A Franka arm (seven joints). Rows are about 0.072 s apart.
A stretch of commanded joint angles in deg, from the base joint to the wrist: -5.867, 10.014, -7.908, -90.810, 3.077, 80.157, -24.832; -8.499, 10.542, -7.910, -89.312, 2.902, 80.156, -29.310; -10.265, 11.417, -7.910, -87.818, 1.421, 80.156, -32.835; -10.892, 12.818, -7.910, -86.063, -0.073, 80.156, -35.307; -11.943, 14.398, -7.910, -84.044, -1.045, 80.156, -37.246; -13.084, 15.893, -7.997, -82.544, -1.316, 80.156, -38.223; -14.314, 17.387, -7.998, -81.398, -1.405, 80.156, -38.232; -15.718, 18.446, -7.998, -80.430, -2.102, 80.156, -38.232; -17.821, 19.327, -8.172, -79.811, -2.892, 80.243, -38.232; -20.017, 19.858, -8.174, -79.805, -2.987, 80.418, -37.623; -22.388, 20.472, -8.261, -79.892, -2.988, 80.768, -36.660; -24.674, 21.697, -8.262, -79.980, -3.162, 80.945, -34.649; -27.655, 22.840, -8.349, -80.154, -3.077, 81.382, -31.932; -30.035, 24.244, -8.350, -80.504, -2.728, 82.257, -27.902; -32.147, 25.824, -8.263, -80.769, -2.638, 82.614, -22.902; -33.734, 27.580, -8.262, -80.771, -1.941, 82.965, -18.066; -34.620, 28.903, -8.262, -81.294, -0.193, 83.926, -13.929
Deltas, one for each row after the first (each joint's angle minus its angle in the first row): -2.632, 0.528, -0.002, 1.498, -0.175, -0.001, -4.478; -4.398, 1.403, -0.002, 2.992, -1.656, -0.001, -8.003; -5.025, 2.804, -0.002, 4.747, -3.150, -0.001, -10.475; -6.076, 4.384, -0.002, 6.766, -4.122, -0.001, -12.414; -7.217, 5.879, -0.089, 8.266, -4.393, -0.001, -13.391; -8.447, 7.373, -0.090, 9.412, -4.482, -0.001, -13.400; -9.851, 8.432, -0.090, 10.380, -5.179, -0.001, -13.400; -11.954, 9.313, -0.264, 10.999, -5.969, 0.086, -13.400; -14.150, 9.844, -0.266, 11.005, -6.064, 0.261, -12.791; -16.521, 10.458, -0.353, 10.918, -6.065, 0.611, -11.828; -18.807, 11.683, -0.354, 10.830, -6.239, 0.788, -9.817; -21.788, 12.826, -0.441, 10.656, -6.154, 1.225, -7.100; -24.168, 14.230, -0.442, 10.306, -5.805, 2.100, -3.070; -26.280, 15.810, -0.355, 10.041, -5.715, 2.457, 1.930; -27.867, 17.566, -0.354, 10.039, -5.018, 2.808, 6.766; -28.753, 18.889, -0.354, 9.516, -3.270, 3.769, 10.903
